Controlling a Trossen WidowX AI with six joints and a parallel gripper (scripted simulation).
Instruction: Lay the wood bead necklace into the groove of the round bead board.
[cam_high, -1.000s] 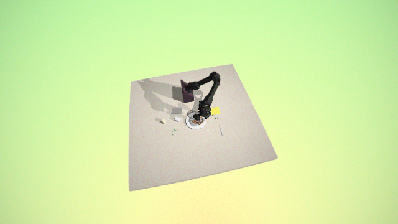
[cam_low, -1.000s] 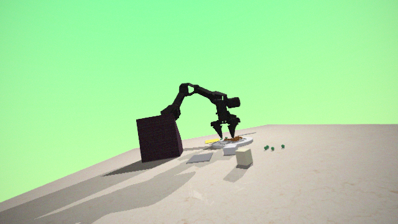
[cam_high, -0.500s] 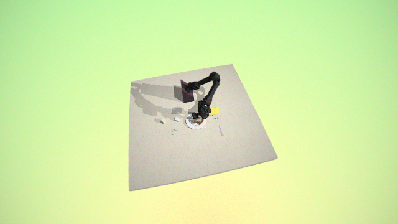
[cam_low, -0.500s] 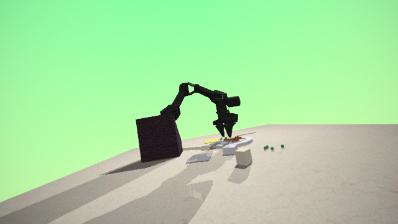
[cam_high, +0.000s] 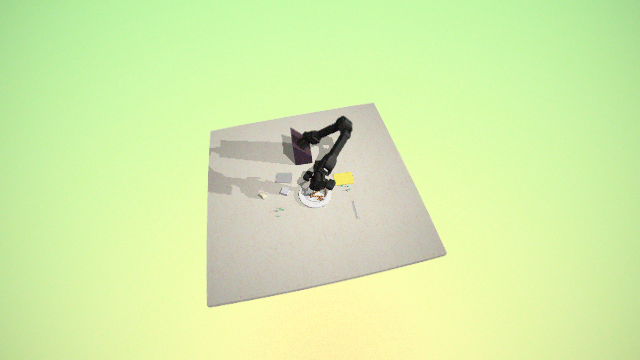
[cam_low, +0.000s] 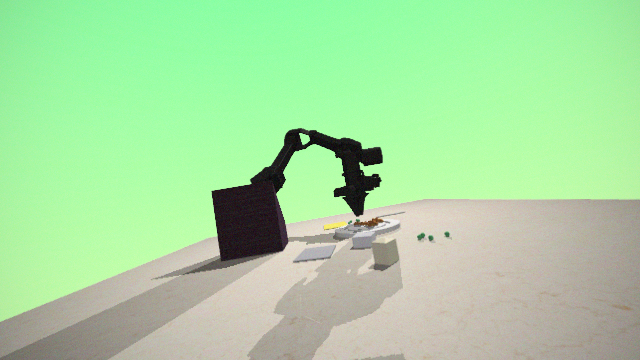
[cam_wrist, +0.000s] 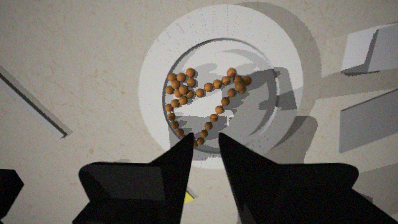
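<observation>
My gripper tip is now 1 cm short of the round white bead board, 3 cm to the left of it and 3 cm above it. Round my gripper tip: thin white strip 16 cm ahead, 19 cm to the left, 4 cm below; then yellow card 8 cm behind, 16 cm to the left, 4 cm below; then grey flat plate 15 cm behind, 21 cm to the right, 4 cm below.
</observation>
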